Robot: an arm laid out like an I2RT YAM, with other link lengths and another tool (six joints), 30 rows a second.
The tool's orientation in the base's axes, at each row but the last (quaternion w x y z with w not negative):
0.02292, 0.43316, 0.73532, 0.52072
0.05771, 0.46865, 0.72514, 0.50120
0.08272, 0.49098, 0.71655, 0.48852
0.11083, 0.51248, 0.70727, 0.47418
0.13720, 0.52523, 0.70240, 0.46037
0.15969, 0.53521, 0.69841, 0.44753
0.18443, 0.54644, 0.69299, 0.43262
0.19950, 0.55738, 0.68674, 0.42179
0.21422, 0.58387, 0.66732, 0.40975
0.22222, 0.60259, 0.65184, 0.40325
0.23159, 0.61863, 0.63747, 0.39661
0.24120, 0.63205, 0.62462, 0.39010
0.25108, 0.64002, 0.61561, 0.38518
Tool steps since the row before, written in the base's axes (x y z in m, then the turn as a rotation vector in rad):
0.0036, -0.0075, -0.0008, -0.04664, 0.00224, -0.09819
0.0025, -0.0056, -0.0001, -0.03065, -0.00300, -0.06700
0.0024, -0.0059, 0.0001, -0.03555, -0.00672, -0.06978
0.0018, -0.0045, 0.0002, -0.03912, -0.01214, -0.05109
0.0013, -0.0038, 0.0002, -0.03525, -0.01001, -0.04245
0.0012, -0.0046, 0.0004, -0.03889, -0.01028, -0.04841
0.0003, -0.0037, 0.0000, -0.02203, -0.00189, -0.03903
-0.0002, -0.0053, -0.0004, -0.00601, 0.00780, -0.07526
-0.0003, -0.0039, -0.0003, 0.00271, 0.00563, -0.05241
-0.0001, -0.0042, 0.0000, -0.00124, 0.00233, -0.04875
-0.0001, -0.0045, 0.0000, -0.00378, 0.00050, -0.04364
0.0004, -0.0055, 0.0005, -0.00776, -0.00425, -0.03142
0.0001, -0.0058, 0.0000, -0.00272, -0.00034, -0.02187
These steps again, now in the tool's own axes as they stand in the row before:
-0.0075, 0.0010, -0.0035, -0.01042, -0.10556, 0.02390
-0.0056, 0.0011, -0.0023, -0.01110, -0.07156, 0.01391
-0.0058, 0.0013, -0.0023, -0.01255, -0.07693, 0.01009
-0.0045, 0.0012, -0.0015, -0.00929, -0.06462, -0.00505
-0.0038, 0.0009, -0.0011, -0.00652, -0.05537, -0.00601
-0.0044, 0.0009, -0.0015, -0.00692, -0.06232, -0.00542
-0.0035, 0.0001, -0.0013, -0.00283, -0.04449, 0.00497
-0.0050, -0.0006, -0.0018, -0.00568, -0.06375, 0.04080
-0.0037, -0.0004, -0.0012, -0.00533, -0.04023, 0.03374
-0.0040, 0.0002, -0.0012, -0.00710, -0.03956, 0.02772
-0.0044, 0.0003, -0.0011, -0.00756, -0.03690, 0.02237
-0.0053, 0.0012, -0.0010, -0.00953, -0.02912, 0.01126
-0.0057, 0.0007, -0.0008, -0.00421, -0.01898, 0.01039

